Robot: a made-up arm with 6 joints.
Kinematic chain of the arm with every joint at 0, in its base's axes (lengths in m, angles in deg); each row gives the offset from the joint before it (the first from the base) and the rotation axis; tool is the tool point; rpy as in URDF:
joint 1: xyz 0 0 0.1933 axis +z
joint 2: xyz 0 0 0 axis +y
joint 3: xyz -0.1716 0 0.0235 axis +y
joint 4: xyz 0.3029 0 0.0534 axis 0.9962 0 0.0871
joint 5: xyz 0 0 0 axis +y
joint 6: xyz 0.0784 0 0.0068 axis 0.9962 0 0.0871
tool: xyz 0 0 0 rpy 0 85 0
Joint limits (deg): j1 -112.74..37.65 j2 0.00..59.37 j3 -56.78..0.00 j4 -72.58..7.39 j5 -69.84..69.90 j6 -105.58..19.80
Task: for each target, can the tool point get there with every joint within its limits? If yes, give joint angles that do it. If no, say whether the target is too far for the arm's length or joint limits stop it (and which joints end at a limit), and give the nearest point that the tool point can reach.
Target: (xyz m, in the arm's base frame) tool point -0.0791 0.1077 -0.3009
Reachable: no: joint limits stop it (at a limit: joint 1, joint 2, joint 3, joint 4) | nearest point 0.0812 0.0730 0.0451 | short by 0.383 m
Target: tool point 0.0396 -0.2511 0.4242
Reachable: yes | joints -84.83 47.18 -42.40 -15.47 -53.42 -17.34
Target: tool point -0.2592 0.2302 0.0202
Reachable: no: joint limits stop it (at a limit: joint 1, joint 2, joint 3, joint 5) | nearest point -0.0968 -0.0806 0.0710 | short by 0.354 m
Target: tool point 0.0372 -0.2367 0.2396
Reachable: yes | joints -80.85 26.72 -10.41 -19.07 1.97 -45.85
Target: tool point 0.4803 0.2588 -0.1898
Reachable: no: too far | nearest point 0.1954 0.1053 0.0968 | short by 0.432 m
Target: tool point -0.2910 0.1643 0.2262
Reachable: no: joint limits stop it (at a limit: joint 1, joint 2, joint 3, joint 4, joint 5) | nearest point -0.1269 -0.1204 0.2505 | short by 0.329 m
